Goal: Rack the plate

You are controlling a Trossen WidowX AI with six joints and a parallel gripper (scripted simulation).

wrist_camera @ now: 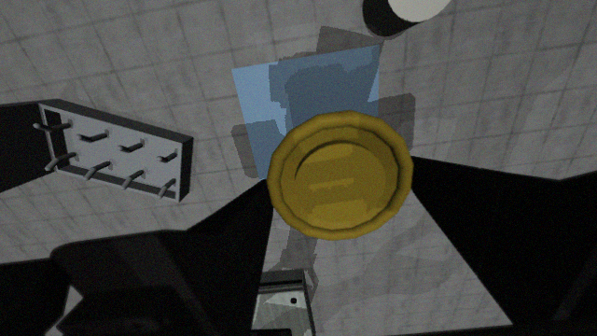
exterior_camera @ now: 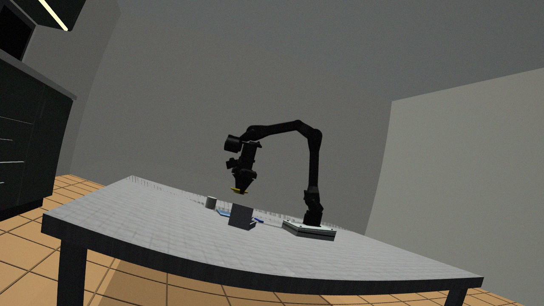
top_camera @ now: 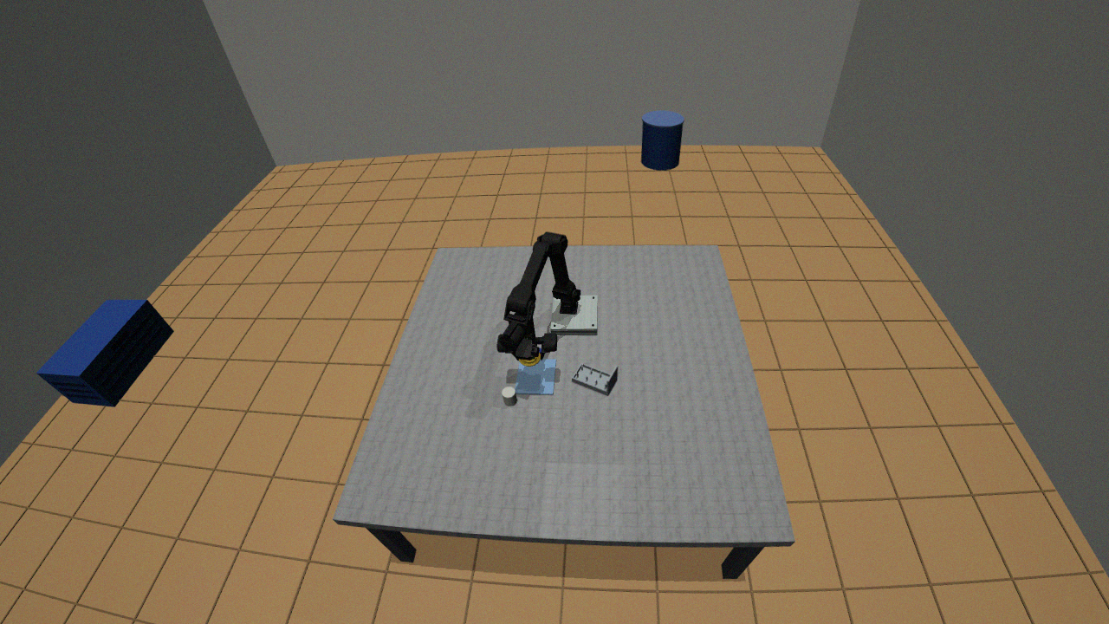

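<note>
Right now the grey dish rack is 1 cm behind my gripper tip, 21 cm to the left of it and 8 cm below it. From my gripper tip the other things lie so: light blue mat (1 cm behind, 1 cm to the left, 10 cm below); white cup (10 cm ahead, 6 cm to the right, 8 cm below); yellow plate (1 cm above).
</note>
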